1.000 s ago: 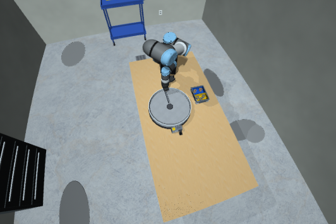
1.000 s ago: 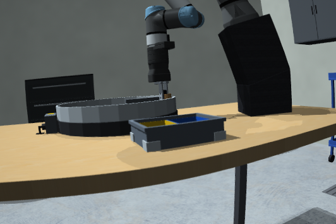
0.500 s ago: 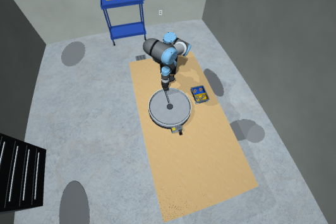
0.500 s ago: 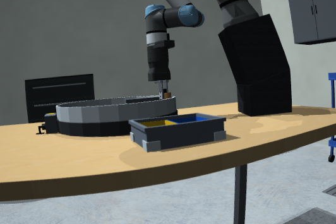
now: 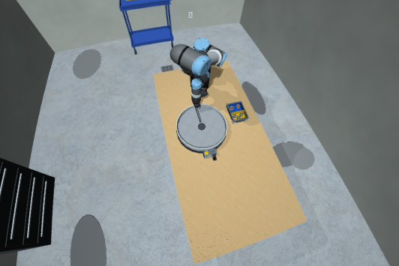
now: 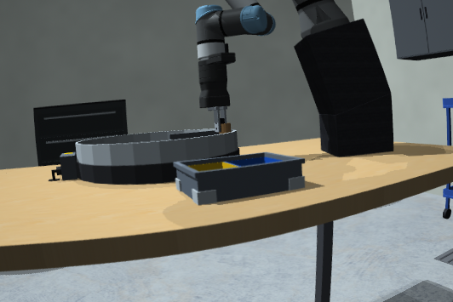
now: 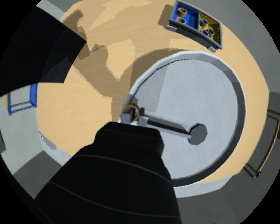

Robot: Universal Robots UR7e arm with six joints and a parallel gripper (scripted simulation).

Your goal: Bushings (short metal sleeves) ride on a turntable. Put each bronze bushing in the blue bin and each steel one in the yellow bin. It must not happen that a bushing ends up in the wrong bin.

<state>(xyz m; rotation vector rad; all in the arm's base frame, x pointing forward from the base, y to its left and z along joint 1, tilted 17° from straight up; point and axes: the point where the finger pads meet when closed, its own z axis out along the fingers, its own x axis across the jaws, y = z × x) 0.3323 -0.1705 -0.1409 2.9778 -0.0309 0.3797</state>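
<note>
Now: the grey two-part tray 160 mm ahead of my hand, 320 mm to the left of it and 70 mm below it. Also, from my hand: round grey turntable: 170 mm ahead, 50 mm to the right, 50 mm below.
</note>
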